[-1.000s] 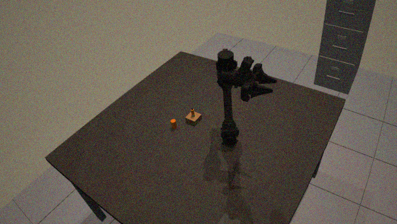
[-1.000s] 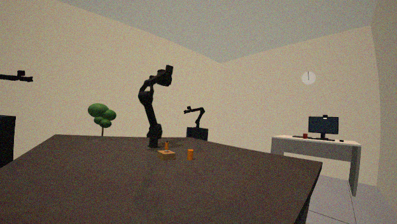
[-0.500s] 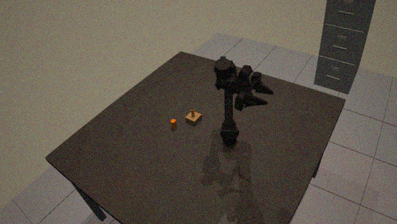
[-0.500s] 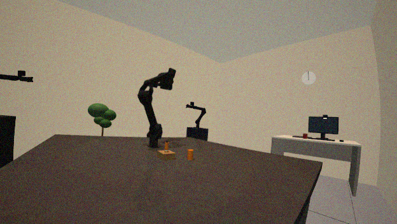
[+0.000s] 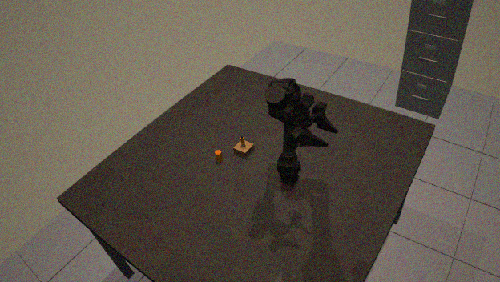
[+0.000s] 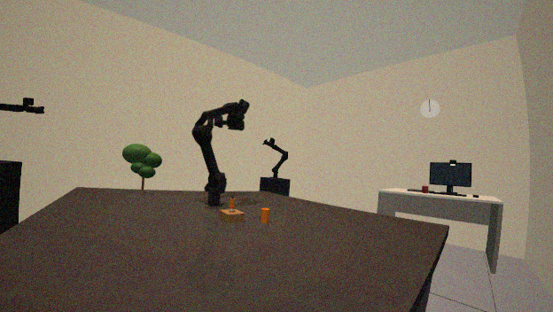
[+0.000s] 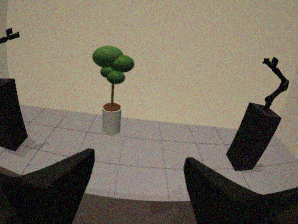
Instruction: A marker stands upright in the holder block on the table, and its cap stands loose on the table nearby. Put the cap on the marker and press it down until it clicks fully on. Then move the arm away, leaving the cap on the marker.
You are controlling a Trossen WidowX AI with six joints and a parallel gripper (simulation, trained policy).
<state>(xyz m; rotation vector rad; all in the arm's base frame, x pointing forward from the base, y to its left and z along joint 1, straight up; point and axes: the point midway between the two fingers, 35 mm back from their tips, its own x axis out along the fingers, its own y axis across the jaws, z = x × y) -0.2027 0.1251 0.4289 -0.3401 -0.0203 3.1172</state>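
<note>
Right now the orange cap is 57 cm ahead of my gripper tip, 7 cm to the right of it and 40 cm below it. The rest, counted from my gripper tip: orange marker 50 cm ahead, 17 cm to the right, 36 cm below; tan holder block 50 cm ahead, 17 cm to the right, 41 cm below.
</note>
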